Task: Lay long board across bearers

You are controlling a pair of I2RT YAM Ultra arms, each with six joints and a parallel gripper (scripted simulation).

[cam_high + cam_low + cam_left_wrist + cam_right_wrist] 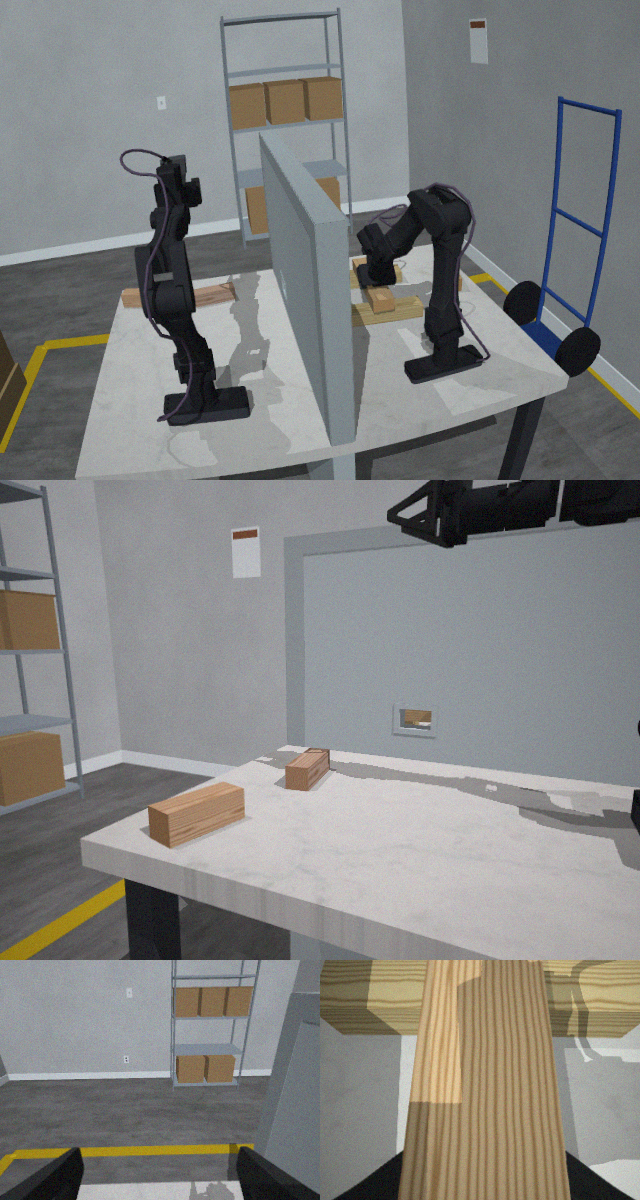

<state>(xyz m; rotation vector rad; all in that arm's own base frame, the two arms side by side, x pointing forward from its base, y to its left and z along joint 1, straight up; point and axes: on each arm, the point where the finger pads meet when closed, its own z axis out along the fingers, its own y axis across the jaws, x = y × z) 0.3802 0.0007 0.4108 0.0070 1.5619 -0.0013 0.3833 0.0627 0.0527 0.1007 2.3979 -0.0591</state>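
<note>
My right gripper is now 2 cm short of the long board and 1 cm above it.
</note>
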